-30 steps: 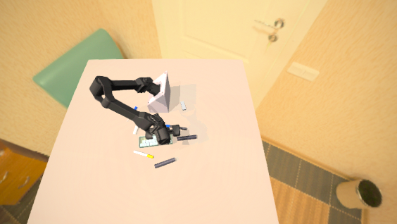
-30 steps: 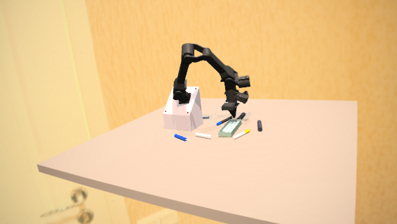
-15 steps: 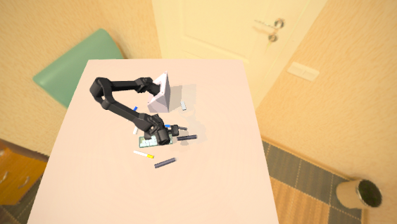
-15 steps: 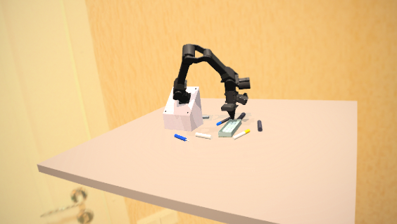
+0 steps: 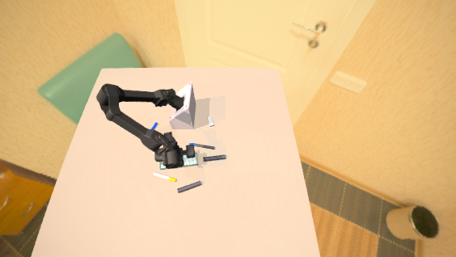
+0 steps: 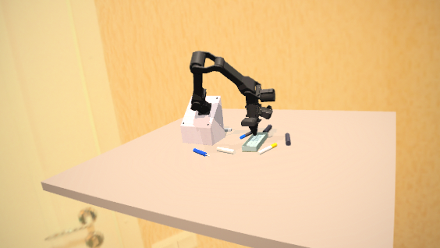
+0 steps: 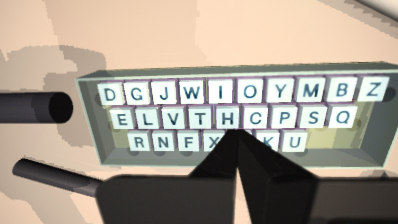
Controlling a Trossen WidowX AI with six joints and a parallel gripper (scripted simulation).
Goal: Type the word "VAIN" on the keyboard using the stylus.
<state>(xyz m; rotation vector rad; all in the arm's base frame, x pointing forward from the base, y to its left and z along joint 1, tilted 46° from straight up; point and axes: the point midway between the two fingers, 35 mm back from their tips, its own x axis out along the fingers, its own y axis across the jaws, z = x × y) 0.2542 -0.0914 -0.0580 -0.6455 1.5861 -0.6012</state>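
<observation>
My gripper tip is now 180 mm past the blue stylus, 180 mm to the left of it and 30 mm above it. Also, from my gripper tip: white stick: 90 mm behind, 130 mm to the right, 30 mm below; then blue-tipped grey pen: 90 mm behind, 100 mm to the left, 30 mm below; then yellow-tipped white pen: 80 mm ahead, 60 mm to the right, 30 mm below.
</observation>
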